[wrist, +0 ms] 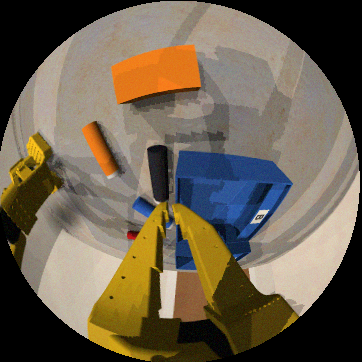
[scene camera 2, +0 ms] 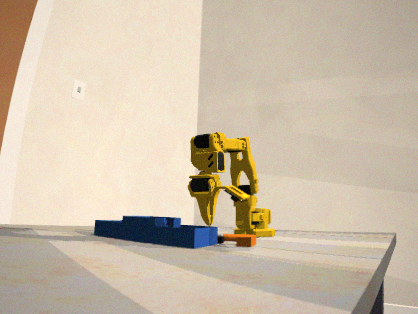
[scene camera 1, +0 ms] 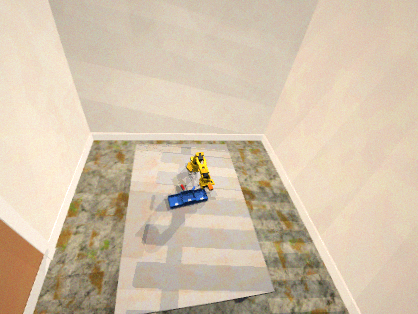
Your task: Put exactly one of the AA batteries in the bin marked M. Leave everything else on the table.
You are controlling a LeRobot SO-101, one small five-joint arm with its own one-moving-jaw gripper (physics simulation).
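Pixels of known places: hand, tool point: [wrist: 167, 209] [scene camera 2: 209, 223] [scene camera 1: 201, 187]; arm's base, link origin: [wrist: 49, 163] [scene camera 1: 194, 169].
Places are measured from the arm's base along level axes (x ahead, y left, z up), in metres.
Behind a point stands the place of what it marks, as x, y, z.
Battery-like cylinders lie beside the blue bin row: orange with a pale end [wrist: 100, 150] @[0.139, 0.041, 0.012], black [wrist: 158, 172] @[0.188, 0.032, 0.014] [scene camera 2: 220, 239] @[0.190, 0.047, 0.008], blue [wrist: 144, 205] @[0.177, -0.013, 0.010] [scene camera 1: 194, 188] @[0.183, -0.018, 0.010] and red [wrist: 132, 235] @[0.155, -0.096, 0.011] [scene camera 1: 183, 187] @[0.172, -0.093, 0.013]. Which are AA is not clear. The blue bin row [scene camera 1: 195, 202] @[0.301, -0.025, 0.019] [scene camera 2: 150, 233] @[0.298, -0.030, 0.018] [wrist: 225, 165] @[0.228, 0.051, 0.019] has several compartments. The nearest one's label [wrist: 259, 216] @[0.280, 0.019, 0.028] is turned sideways and looks like a B; the M is not readable in these views. My gripper [scene camera 2: 210, 224] [wrist: 170, 205] @[0.199, 0.025, 0.038] is shut and empty, pointing down above the table. The black cylinder's near end shows just past its tips, with the bin row to their right in the wrist view.
An orange block [scene camera 1: 210, 188] @[0.193, 0.094, 0.015] [scene camera 2: 246, 240] @[0.196, 0.108, 0.011] [wrist: 157, 75] @[0.179, 0.093, 0.017] lies on the table beyond the black and orange cylinders in the wrist view. The arm's yellow base [scene camera 2: 255, 220] @[0.001, 0.017, 0.040] [wrist: 31, 175] @[0.045, 0.023, 0.049] stands on the same table. The bin row's raised walls are beside the gripper.
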